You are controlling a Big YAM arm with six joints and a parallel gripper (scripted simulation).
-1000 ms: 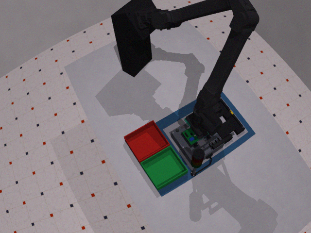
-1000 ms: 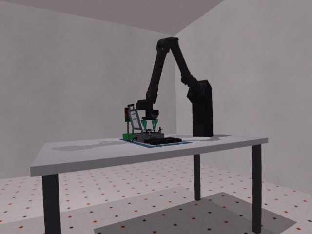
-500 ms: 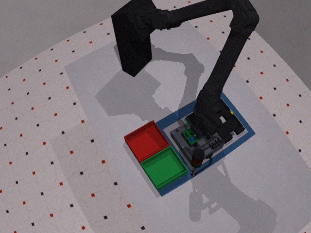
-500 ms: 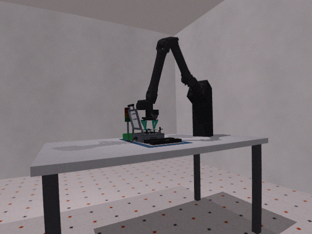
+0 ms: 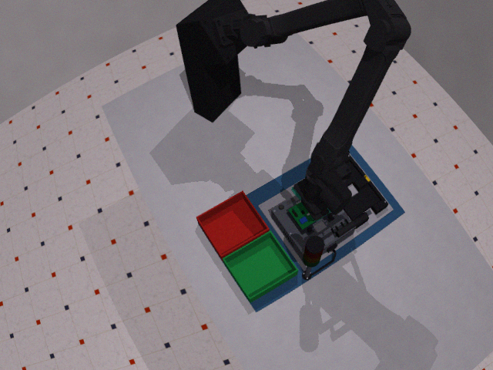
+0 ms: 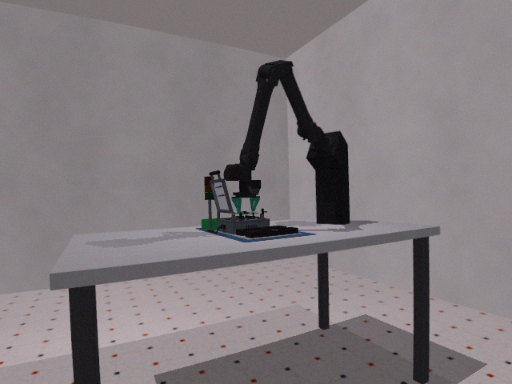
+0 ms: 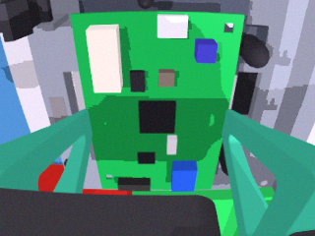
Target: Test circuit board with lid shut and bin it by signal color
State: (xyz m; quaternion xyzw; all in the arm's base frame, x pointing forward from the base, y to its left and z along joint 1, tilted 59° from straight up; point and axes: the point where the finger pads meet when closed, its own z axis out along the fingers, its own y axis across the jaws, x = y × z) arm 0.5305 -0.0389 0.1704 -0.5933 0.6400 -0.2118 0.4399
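My gripper is now right at the green circuit board. From my hand the other things lie so: latch hook: 70 mm behind, 50 mm to the left; then tester lid: 130 mm ahead, 90 mm above, 20 mm to the left; then tester plate: 20 mm below, 10 mm to the left, 10 mm ahead.
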